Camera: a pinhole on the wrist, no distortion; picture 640 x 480 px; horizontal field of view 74.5 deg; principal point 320.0 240.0 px. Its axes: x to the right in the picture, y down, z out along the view. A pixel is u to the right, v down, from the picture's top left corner.
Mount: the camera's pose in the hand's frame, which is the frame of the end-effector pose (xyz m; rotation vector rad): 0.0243 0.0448 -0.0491 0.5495 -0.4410 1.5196
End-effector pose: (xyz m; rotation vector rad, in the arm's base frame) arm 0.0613 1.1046 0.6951 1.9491 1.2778 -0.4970
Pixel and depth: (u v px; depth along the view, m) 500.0 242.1 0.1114
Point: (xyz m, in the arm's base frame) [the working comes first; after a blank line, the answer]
In the camera's frame: 0.0476 0.0006 0.1114

0.0959 1.0682 0.6357
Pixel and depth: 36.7 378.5 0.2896
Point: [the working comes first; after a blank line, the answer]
In the camera's frame: -0.1950 0.0953 0.2896

-0.2139 1.0804 0.5768
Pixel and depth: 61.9 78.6 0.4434
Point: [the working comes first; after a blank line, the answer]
In the camera's frame: -0.2719 -0.1701 0.4434

-0.2230 1.2352 0.3012
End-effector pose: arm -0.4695 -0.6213 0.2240 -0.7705 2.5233 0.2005
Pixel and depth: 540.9 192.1 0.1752
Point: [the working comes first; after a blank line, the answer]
In the camera's frame: 0.0920 -0.0199 0.1752

-0.4600 -0.5959 0.0697
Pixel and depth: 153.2 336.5 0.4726
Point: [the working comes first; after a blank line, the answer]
In the camera's frame: -0.1873 0.1084 0.4726

-0.1195 -0.8543 0.0548
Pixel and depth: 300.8 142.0 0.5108
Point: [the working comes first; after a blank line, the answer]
In the camera's frame: -0.0233 -0.1190 0.5108

-0.3045 -0.8395 -0.1588
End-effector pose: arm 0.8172 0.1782 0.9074 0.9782 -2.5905 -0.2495
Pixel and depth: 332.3 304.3 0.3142
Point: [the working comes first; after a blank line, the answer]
In the camera's frame: 0.0092 0.0480 0.3142

0.8172 0.0876 0.6731
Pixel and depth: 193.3 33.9 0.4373
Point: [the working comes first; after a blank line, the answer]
In the camera's frame: -0.1317 -0.2142 0.4373

0.7390 -0.2241 0.6941
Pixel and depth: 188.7 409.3 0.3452
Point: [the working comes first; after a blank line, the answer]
In the camera's frame: -0.1077 0.1389 0.3452

0.9644 0.0606 0.6512
